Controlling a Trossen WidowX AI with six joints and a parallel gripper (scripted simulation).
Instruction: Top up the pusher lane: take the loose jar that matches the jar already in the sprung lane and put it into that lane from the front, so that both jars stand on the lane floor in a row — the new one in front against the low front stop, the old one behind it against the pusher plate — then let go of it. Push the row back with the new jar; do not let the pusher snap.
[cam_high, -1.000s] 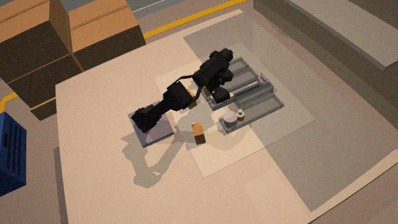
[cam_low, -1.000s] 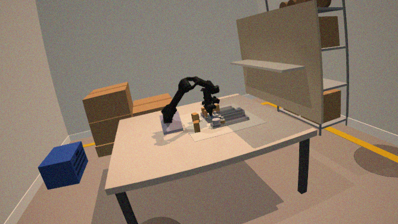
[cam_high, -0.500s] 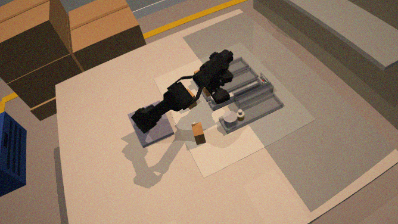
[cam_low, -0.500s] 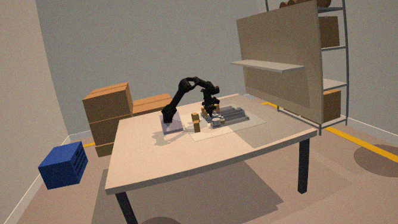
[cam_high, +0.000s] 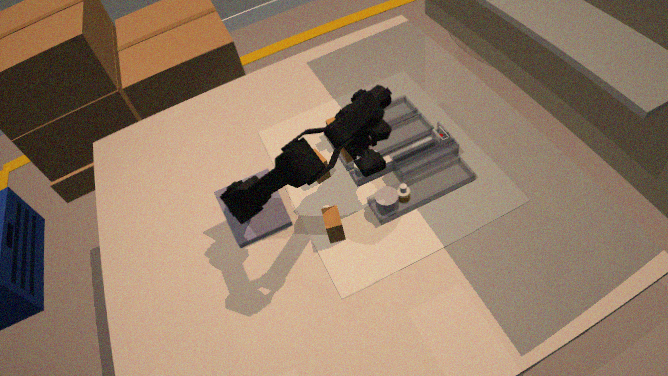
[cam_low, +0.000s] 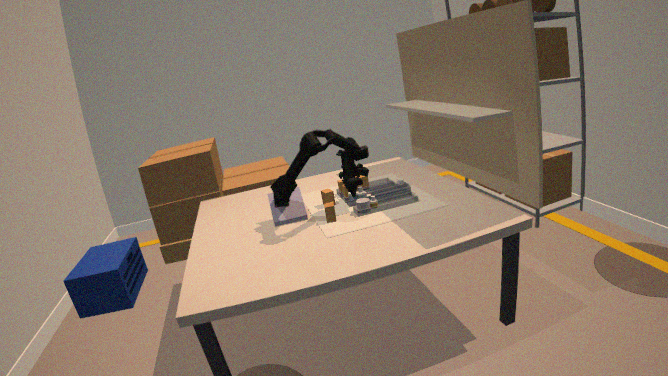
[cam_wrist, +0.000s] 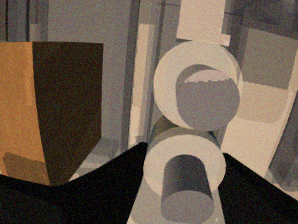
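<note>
Now: the wide grey round jar 12 cm to the right of my gripper tip, 2 cm ahead of it and 1 cm below it. Round my gripper tip: pale pusher plate 15 cm ahead, 1 cm to the right, 1 cm above; then grey lane rack 15 cm ahead, 2 cm below, 1 cm to the right; then small jar 12 cm to the right, 7 cm ahead.
</note>
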